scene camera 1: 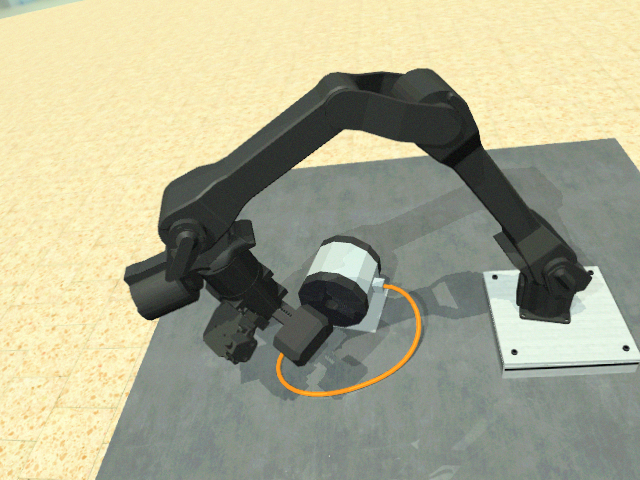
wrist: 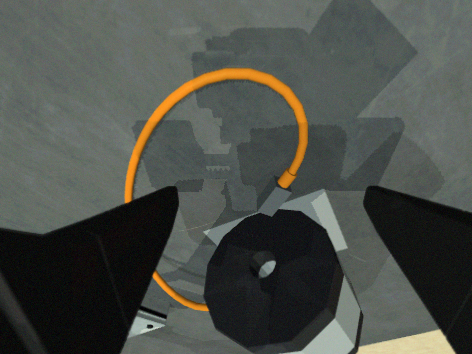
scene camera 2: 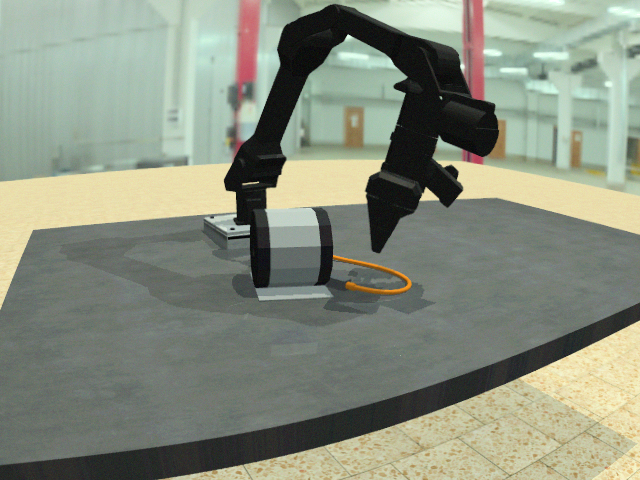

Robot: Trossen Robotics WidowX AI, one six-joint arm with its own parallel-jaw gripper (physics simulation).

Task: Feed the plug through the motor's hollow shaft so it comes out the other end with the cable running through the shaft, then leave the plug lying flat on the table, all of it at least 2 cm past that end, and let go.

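Frame: origin at the arm's base, x ahead, y left, z up, level; millimetres.
Seen in the pictures: gripper, fingertip midpoint: (wrist: 270, 195) (scene camera 2: 380, 244); arm's base at its link origin: (scene camera 1: 543, 304).
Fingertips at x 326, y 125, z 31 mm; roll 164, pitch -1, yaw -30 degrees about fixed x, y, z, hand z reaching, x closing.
Pixels of each thing's top centre, then the offset from my fingertips to it. "spot": a spot on its surface instead. Level surfaces: height alone.
- motor at its top centre: (scene camera 2: 288, 209) (scene camera 1: 337, 257) dy -114, dx -42, dz +40 mm
- light base plate at its top centre: (wrist: 277, 240) (scene camera 2: 288, 283) (scene camera 1: 345, 303) dy -114, dx -39, dz -60 mm
- motor's side connector at a spot on its surface: (scene camera 1: 378, 284) spot: dy -107, dx -99, dz -2 mm
- grey plug at its top centre: (wrist: 274, 202) (scene camera 2: 338, 277) dy -51, dx -16, dz -48 mm
- dark grey table at its surface level: dz -62 mm
The motor (scene camera 1: 343, 260) (scene camera 2: 294, 242) (wrist: 280, 305) is a pale drum with dark ends, lying on a light base plate (scene camera 2: 294, 293). The round opening of its hollow shaft (wrist: 264, 265) shows in the wrist view. The orange cable (scene camera 1: 419, 325) (scene camera 2: 408, 284) (wrist: 235, 74) loops from the motor's side connector (scene camera 1: 378, 284) across the table. The grey plug (wrist: 275, 199) lies outside the shaft, low beside the end face that the wrist view shows; scene camera 1 does not show it. My gripper (scene camera 2: 377, 249) (wrist: 270, 195) is open and empty, above the plug, its fingertips wide apart.
The dark grey table (scene camera 1: 206, 434) (scene camera 2: 155, 372) carries the motor and the arm's white mounting plate (scene camera 1: 573, 343) (scene camera 2: 219, 224) (wrist: 142, 325). The arm arches over the motor's far side in scene camera 1. Speckled floor (scene camera 1: 51, 361) (scene camera 2: 491, 439) lies beyond the table edges.
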